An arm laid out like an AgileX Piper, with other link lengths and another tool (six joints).
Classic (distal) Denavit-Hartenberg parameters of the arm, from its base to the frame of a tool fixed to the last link. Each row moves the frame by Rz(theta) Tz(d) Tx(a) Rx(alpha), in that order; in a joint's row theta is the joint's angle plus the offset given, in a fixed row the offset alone. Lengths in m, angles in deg.
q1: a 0, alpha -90, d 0.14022, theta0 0
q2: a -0.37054, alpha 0, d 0, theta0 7.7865
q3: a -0.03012, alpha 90, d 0, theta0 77.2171
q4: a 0, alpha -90, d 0.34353, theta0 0
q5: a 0, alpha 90, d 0, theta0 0
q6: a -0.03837, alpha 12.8, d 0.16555, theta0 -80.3
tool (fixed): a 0, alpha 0, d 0.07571, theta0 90
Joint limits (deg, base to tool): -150..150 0..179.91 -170..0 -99.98..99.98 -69.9..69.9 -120..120
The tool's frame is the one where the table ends.
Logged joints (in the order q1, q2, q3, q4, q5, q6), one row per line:
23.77, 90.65, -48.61, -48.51, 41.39, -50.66
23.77, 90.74, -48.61, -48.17, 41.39, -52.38
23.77, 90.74, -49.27, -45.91, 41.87, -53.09
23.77, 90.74, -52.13, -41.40, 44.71, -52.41
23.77, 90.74, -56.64, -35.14, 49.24, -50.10
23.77, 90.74, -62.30, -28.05, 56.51, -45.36
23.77, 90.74, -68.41, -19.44, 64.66, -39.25
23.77, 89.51, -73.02, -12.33, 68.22, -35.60
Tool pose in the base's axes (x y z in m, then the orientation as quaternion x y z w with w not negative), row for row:
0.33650, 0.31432, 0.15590, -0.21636, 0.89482, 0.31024, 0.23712
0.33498, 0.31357, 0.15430, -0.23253, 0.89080, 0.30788, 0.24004
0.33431, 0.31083, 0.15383, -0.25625, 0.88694, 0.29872, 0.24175
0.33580, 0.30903, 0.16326, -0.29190, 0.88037, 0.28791, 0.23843
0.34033, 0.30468, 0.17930, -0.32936, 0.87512, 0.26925, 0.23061
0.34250, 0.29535, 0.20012, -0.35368, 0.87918, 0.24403, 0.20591
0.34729, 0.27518, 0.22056, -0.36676, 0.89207, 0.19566, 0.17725
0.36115, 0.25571, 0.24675, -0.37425, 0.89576, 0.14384, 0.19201
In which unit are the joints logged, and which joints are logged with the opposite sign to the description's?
The joints are logged in degrees. Opposite sign: q4.
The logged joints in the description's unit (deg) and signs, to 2 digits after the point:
23.77, 90.65, -48.61, 48.51, 41.39, -50.66
23.77, 90.74, -48.61, 48.17, 41.39, -52.38
23.77, 90.74, -49.27, 45.91, 41.87, -53.09
23.77, 90.74, -52.13, 41.40, 44.71, -52.41
23.77, 90.74, -56.64, 35.14, 49.24, -50.10
23.77, 90.74, -62.30, 28.05, 56.51, -45.36
23.77, 90.74, -68.41, 19.44, 64.66, -39.25
23.77, 89.51, -73.02, 12.33, 68.22, -35.60

